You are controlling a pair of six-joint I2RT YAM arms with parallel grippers.
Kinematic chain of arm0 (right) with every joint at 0, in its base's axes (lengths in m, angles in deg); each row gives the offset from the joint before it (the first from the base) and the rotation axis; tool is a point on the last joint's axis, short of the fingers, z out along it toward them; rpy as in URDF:
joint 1: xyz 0 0 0.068 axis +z
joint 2: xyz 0.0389 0.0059 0.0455 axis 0.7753 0.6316 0
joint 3: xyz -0.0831 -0.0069 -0.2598 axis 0.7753 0.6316 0
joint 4: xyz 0.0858 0.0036 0.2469 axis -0.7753 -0.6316 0
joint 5: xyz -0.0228 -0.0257 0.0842 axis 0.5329 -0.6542 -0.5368
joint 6: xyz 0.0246 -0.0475 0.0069 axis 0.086 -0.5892 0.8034
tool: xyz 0 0 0 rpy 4.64 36.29 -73.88
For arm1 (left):
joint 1: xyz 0 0 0.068 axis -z
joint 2: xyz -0.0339 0.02 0.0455 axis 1 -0.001 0
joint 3: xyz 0.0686 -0.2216 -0.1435 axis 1 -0.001 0
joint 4: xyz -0.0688 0.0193 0.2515 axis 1 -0.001 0
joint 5: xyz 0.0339 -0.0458 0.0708 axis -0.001 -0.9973 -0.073
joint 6: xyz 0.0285 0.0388 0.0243 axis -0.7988 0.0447 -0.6
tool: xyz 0 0 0 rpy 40.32 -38.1 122.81
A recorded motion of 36 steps. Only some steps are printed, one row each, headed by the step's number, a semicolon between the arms.
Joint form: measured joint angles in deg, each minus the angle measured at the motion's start. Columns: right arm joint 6, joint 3, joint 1, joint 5, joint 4, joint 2; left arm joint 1, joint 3, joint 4, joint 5, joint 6, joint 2.
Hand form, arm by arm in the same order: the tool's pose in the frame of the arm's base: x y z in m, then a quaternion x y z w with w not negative. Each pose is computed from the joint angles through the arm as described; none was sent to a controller.
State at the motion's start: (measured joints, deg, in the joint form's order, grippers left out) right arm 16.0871 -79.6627 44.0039 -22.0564 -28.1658 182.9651; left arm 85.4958 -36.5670 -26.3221 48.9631 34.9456 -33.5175
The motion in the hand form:
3: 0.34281 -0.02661 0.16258 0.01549 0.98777 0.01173 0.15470; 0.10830 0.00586 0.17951 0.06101 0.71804 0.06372 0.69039
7: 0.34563 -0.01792 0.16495 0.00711 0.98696 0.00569 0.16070; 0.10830 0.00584 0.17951 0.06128 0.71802 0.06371 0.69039
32: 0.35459 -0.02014 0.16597 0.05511 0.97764 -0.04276 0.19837; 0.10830 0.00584 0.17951 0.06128 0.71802 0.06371 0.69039
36: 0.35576 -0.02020 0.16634 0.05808 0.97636 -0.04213 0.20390; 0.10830 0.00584 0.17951 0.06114 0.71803 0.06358 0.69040
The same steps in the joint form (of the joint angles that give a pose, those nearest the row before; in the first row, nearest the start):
3: 0.76 -0.83 2.14 1.79 0.79 0.00; 0.00 0.00 0.00 0.02 0.00 0.00
7: 1.22 -1.31 3.72 2.78 1.07 0.00; 0.00 0.00 0.00 0.00 -0.02 0.00
32: 5.97 -1.31 4.09 9.27 5.95 0.42; 0.00 0.00 0.00 0.00 -0.02 0.00
36: 6.29 -1.31 4.09 9.27 6.60 0.44; 0.00 0.00 0.00 0.00 0.00 0.00

